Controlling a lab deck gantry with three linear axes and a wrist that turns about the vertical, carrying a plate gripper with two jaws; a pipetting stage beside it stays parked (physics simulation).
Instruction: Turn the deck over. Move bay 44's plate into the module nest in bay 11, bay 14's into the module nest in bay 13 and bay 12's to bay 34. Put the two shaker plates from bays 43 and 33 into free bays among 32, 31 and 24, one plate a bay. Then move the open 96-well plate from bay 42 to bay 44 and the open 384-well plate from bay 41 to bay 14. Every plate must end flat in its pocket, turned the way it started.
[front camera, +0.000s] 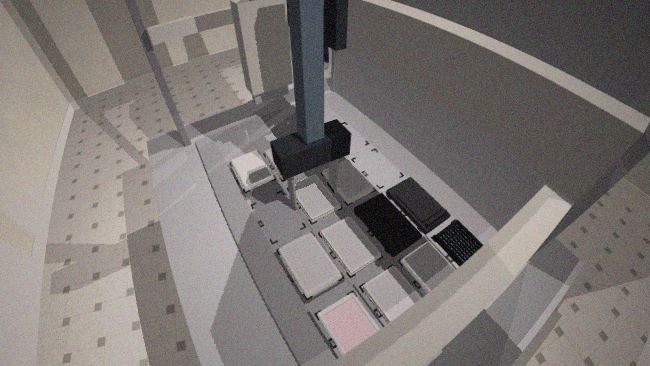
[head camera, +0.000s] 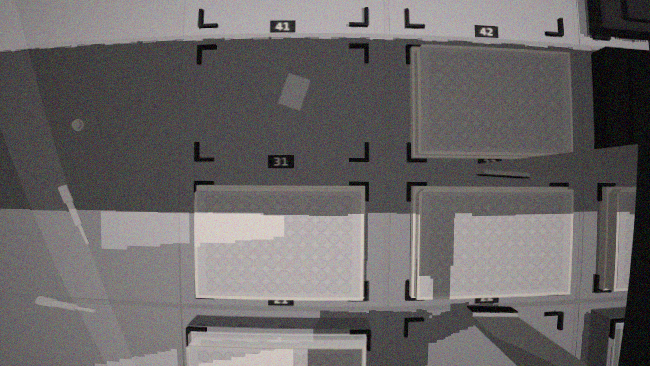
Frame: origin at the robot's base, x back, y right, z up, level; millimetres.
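Seen in the pictures: gripper, fingertip midpoint: (front camera: 313, 196) (head camera: 494, 242); robot's base at its link origin: (front camera: 232, 167).
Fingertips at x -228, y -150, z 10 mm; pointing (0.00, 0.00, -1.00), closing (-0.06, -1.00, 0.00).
Observation:
Pixels of each thing's middle, then the offset from my fingertips to it. "*": a spot on its surface instead.
- large white plate at the middle of its body: (front camera: 309, 262) dx -163, dy +107, dz +17 mm
- pink-filled plate at the middle of its body: (front camera: 353, 329) dx -328, dy +107, dz +12 mm
- black open well plate at the middle of its body: (front camera: 463, 246) dx -328, dy -214, dz +12 mm
- grey plate at the middle of its body: (front camera: 433, 271) dx -328, dy -107, dz +12 mm
- pale plate at the middle of its body: (front camera: 396, 299) dx -329, dy +0, dz +12 mm
- dark shaker at the middle of its body: (front camera: 418, 202) dx -168, dy -215, dz +6 mm
- bay 21 at a spot on its surface: (head camera: 280, 250) * dx +162, dy +4, dz +5 mm
- bay 23 at a spot on its surface: (front camera: 348, 244) * dx -166, dy +7, dz +5 mm
My gripper (front camera: 313, 196) (head camera: 498, 242) is down at bay 22, open, its jaws a little off the long sides of a clear plate (front camera: 317, 204) (head camera: 512, 250) lying there. Another clear plate (front camera: 351, 183) (head camera: 492, 100) lies in bay 32. Bays 31, 41, 42 and 12 hold no plate. The nest in bay 11 holds a white plate (front camera: 251, 167) (head camera: 240, 342). A large white plate (front camera: 309, 265) is in bay 13, a pink-filled plate (front camera: 348, 321) in bay 14, and a black open well plate (front camera: 457, 242) in bay 44. Bay 34 holds a grey plate (front camera: 428, 261), bay 24 a pale plate (front camera: 386, 290).
A dark shaker (front camera: 419, 202) (head camera: 622, 17) stands in bay 43 and a black one (front camera: 387, 224) (head camera: 615, 100) in bay 33. Plates stand in bay 21 (head camera: 280, 250) and bay 23 (front camera: 348, 244). A pale beam (front camera: 535, 220) crosses the front view's lower right.

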